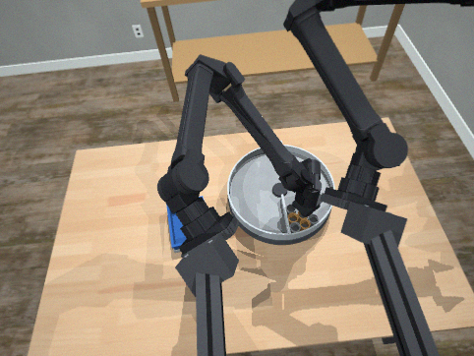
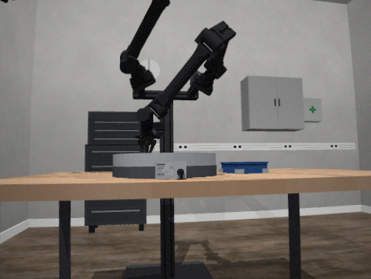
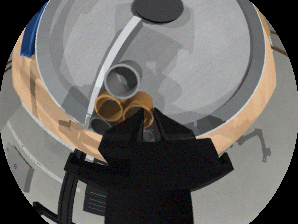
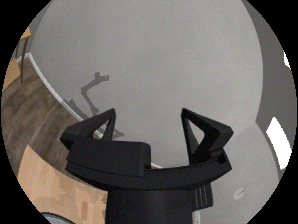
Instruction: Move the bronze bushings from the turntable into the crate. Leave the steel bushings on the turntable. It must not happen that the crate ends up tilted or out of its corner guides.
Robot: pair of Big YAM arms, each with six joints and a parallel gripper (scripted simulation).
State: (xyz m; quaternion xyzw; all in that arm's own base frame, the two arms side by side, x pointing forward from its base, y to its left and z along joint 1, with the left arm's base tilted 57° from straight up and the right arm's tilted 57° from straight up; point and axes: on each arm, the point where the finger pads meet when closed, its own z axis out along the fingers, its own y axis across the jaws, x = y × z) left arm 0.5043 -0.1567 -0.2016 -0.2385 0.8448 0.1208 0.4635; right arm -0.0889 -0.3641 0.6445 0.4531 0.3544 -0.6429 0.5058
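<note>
Right now the blue crate is 430 mm to the left of my left hand, 90 mm ahead of it and 60 mm below it.
</note>
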